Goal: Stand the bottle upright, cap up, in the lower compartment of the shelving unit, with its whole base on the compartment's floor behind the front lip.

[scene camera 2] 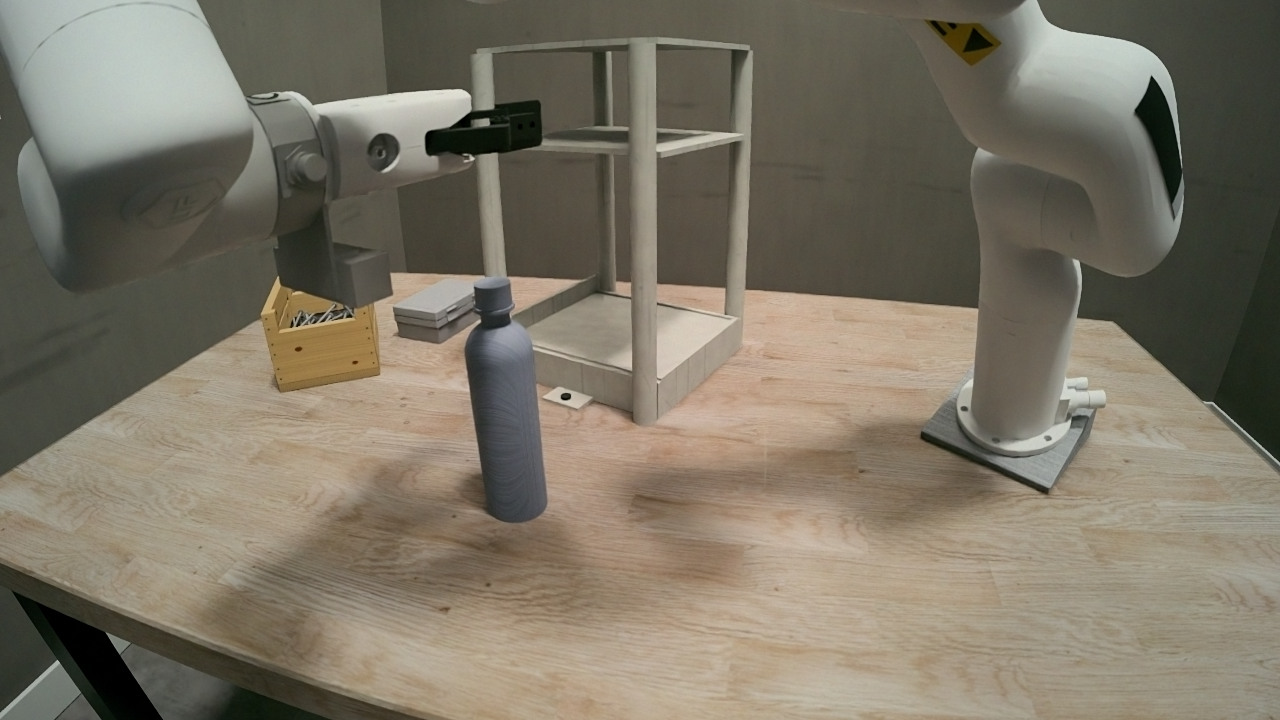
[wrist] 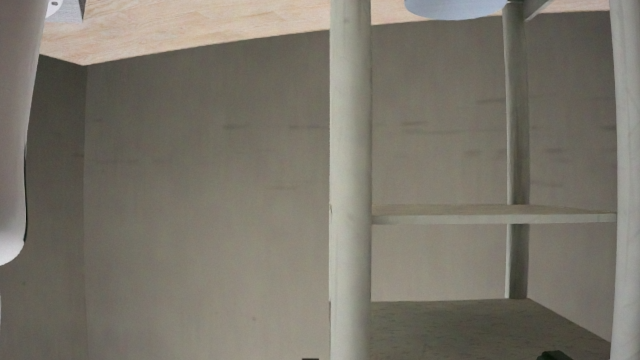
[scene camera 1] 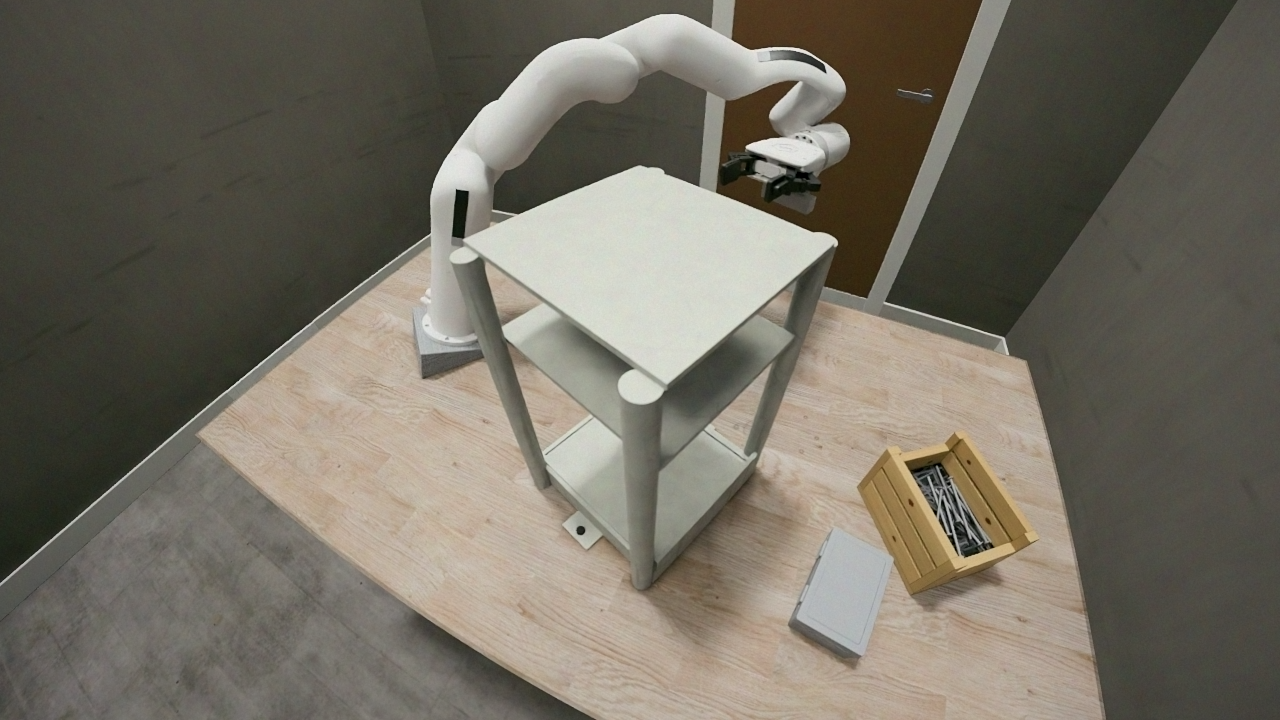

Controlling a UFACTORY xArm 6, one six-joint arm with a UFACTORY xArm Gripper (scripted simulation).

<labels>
A flat grey case shows in scene camera 2 and in scene camera 1; in the wrist view it is out of frame. The same spot on the flat grey case: (scene camera 1: 838, 608) is (scene camera 2: 453, 287).
</labels>
